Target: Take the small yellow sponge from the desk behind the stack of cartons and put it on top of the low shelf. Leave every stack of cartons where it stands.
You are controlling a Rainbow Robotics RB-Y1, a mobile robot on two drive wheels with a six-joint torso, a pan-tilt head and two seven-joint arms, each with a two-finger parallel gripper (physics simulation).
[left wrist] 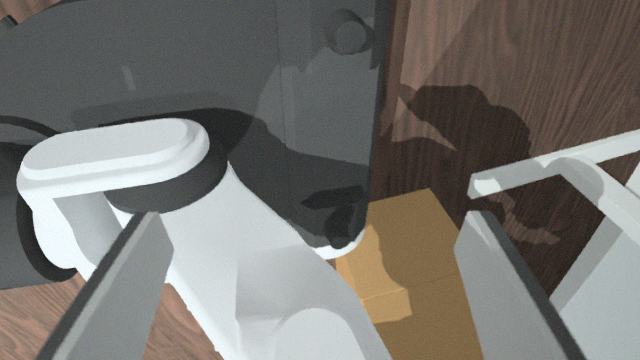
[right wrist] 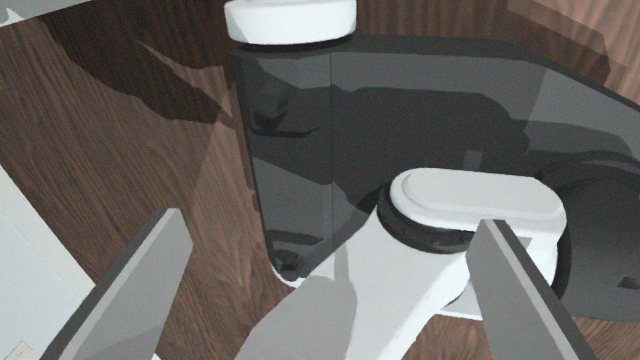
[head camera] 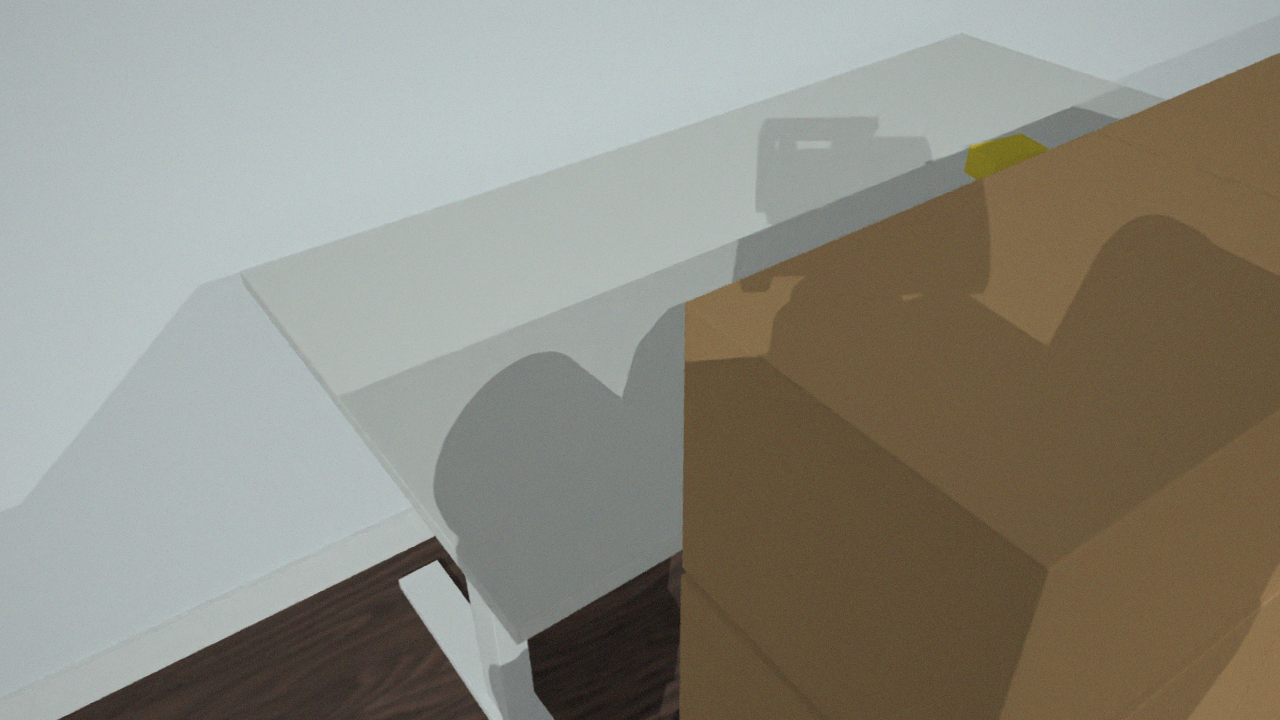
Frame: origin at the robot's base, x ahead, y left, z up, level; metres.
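Where they show: left gripper, fingertip midpoint: (left wrist: pixel 312 231); right gripper, fingertip midpoint: (right wrist: pixel 327 233).
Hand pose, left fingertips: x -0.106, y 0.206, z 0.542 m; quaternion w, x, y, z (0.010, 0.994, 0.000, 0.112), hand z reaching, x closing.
Note:
Each offset is from my left fingertips to the centre of the thing. "pt": to the spot under its first point. Level surfaces: height alone.
The small yellow sponge {dz +0.201, dx +0.952, dy -1.439 m} (head camera: pixel 1004 156) lies on the white desk {dz +0.178 m} (head camera: pixel 537 241) in the head view, toward the right. Its near side is hidden by the top edge of the brown carton stack {dz +0.403, dx +0.323, dy -0.773 m} (head camera: pixel 895 429), which fills the lower right. The cartons {dz -0.407, dx +0.317, dy -0.768 m} (left wrist: pixel 425 240) also show low in the left wrist view, beside the robot's base. My left gripper (left wrist: pixel 312 231) is open and empty, and hangs near the base, the cartons and the desk's leg. My right gripper (right wrist: pixel 327 233) is open and empty above the base and floor. The low shelf does not show in these views.
The desk's white foot bar (head camera: pixel 438 617) (left wrist: pixel 520 172) stands on the dark wood floor {dz -0.541 m} (head camera: pixel 295 626) (right wrist: pixel 150 150). A pale wall (head camera: pixel 268 107) runs behind the desk. The robot's dark base (left wrist: pixel 175 60) (right wrist: pixel 415 115) lies below both grippers. A wall outlet {pt dz -0.172, dx +1.243, dy +0.622 m} (right wrist: pixel 21 351) shows in the right wrist view.

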